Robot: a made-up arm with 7 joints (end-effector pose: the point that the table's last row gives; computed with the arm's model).
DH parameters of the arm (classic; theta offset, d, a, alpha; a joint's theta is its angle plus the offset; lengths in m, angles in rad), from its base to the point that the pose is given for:
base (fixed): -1.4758 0 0.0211 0
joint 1: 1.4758 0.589 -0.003 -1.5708
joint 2: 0 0.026 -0.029 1.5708
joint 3: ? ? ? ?
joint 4: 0 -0.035 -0.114 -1.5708
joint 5: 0 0.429 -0.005 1.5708
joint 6: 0 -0.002 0.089 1.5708
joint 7: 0.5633 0 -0.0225 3.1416
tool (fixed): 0.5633 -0.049 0 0
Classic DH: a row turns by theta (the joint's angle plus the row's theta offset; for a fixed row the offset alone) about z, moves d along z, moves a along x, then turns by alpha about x.
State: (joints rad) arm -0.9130 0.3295 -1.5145 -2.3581 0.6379 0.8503 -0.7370
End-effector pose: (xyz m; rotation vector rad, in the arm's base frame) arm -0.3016 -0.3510 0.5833 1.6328 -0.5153 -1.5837
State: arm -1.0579 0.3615 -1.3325 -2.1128 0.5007 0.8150 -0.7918
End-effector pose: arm -0.3136 -0.4138 0.6342 1.4907 -0.2953 -1.5074
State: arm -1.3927 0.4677 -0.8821 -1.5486 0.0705 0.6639 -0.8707
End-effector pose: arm -0.2873 -0.5451 0.7394 1.2884 0.2975 -1.3546
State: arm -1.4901 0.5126 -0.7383 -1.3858 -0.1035 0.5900 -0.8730
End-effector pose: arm -0.2705 -0.5761 0.7636 1.2583 0.5031 -1.3449
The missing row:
joint 3: 0 0.3 0.121 1.5708
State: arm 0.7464 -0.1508 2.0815 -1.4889 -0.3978 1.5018 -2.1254
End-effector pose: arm -0.6781 0.1330 0.9519 0.5571 0.1372 -1.3109
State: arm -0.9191 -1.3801 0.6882 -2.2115 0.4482 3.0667 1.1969
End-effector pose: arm 0.2970 0.3202 1.0659 0.5562 -2.0242 -0.7352
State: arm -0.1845 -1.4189 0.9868 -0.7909 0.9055 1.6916 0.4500
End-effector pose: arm -0.6229 0.5102 0.8322 0.3611 -1.1969 1.3506
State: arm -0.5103 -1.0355 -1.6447 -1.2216 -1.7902 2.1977 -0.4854
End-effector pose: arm -0.7123 -0.2396 0.8560 -0.8851 0.7307 -1.5538
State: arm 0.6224 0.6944 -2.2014 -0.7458 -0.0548 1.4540 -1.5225
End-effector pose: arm 0.3907 -0.1327 1.3002 -1.1187 0.5727 0.1196
